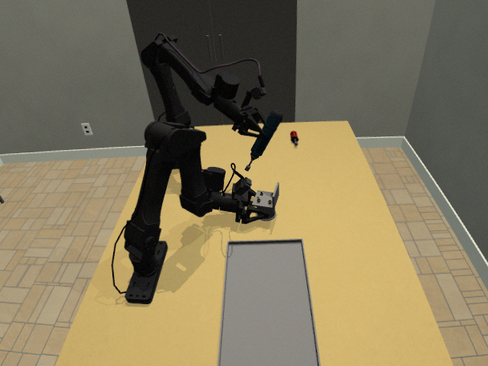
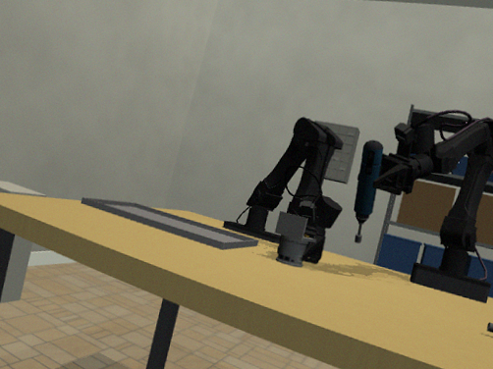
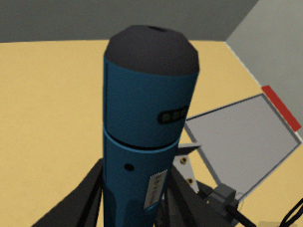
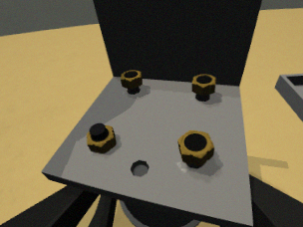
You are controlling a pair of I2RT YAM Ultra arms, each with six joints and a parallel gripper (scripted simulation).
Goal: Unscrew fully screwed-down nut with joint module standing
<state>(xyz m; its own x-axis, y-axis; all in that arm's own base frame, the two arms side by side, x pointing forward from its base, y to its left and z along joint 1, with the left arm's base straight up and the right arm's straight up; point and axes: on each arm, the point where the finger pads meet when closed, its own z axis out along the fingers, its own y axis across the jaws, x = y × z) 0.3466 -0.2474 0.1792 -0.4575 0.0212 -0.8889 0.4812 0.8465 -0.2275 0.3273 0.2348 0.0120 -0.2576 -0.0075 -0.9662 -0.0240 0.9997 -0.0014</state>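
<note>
The joint module is 1 cm above my right hand. The rest, counted from my right hand: bracket (5 cm above); then grey tray (33 cm to the right, 2 cm below, 1 cm behind); then socket (13 cm to the left, 8 cm above, 5 cm behind).
</note>
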